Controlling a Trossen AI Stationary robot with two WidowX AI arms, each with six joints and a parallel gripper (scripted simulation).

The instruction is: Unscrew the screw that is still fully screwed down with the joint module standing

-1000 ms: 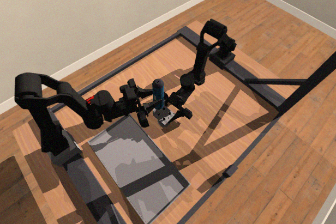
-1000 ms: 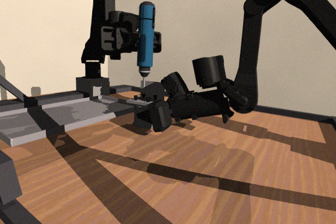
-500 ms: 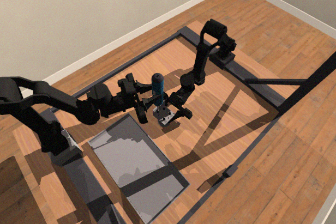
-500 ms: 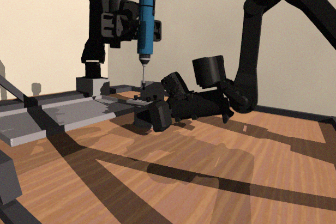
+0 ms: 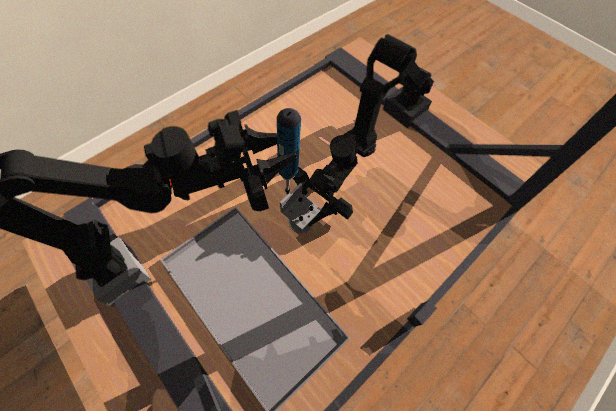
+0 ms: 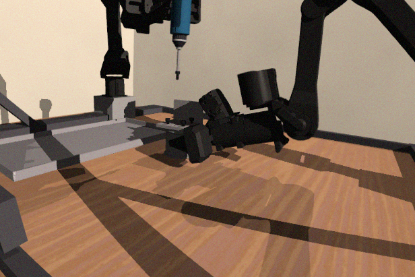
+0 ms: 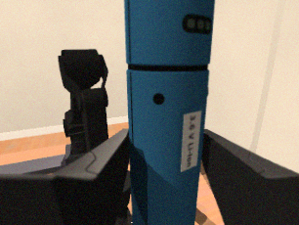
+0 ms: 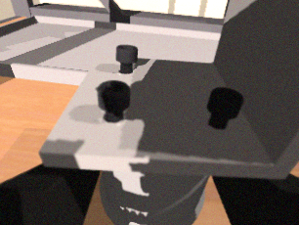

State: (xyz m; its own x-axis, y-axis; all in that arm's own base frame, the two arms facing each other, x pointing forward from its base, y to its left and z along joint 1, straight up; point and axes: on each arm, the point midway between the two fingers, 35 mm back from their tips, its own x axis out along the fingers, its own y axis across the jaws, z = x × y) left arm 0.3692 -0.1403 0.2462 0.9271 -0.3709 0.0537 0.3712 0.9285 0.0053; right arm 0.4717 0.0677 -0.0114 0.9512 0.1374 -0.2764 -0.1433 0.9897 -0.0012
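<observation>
Right now the joint module is 10 mm behind my right hand, 30 mm to the left of it and 10 mm below it. From my right hand the other things lie so: screw 10 mm ahead, 50 mm to the left, 130 mm above; grey bracket 10 mm behind, 30 mm to the left, 30 mm above; grey mat 100 mm behind, 230 mm to the left, 30 mm below.
</observation>
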